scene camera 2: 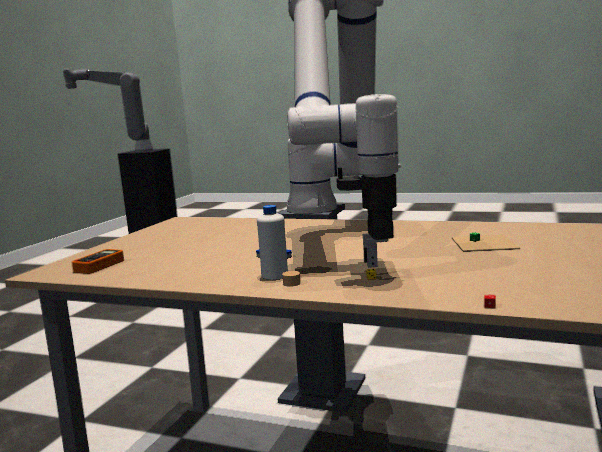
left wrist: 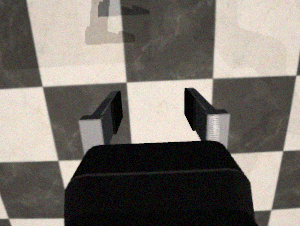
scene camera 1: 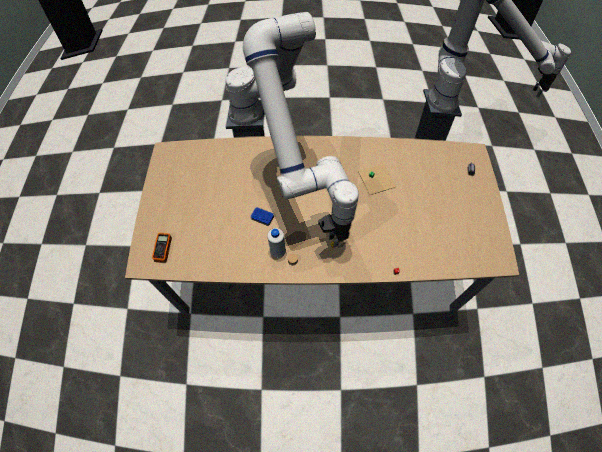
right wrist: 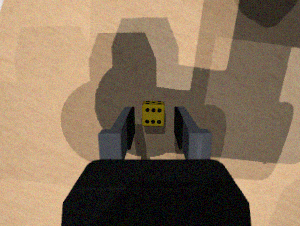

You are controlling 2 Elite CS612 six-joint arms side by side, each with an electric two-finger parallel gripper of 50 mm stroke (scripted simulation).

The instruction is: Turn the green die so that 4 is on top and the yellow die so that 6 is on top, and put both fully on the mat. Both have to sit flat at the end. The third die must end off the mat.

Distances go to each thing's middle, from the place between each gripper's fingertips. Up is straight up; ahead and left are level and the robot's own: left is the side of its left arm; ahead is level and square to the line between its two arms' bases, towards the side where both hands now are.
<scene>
I see my right gripper (scene camera 2: 370, 264) 750 mm to the left of the multimeter (scene camera 2: 108, 257), 70 mm past it and 30 mm above it.
</scene>
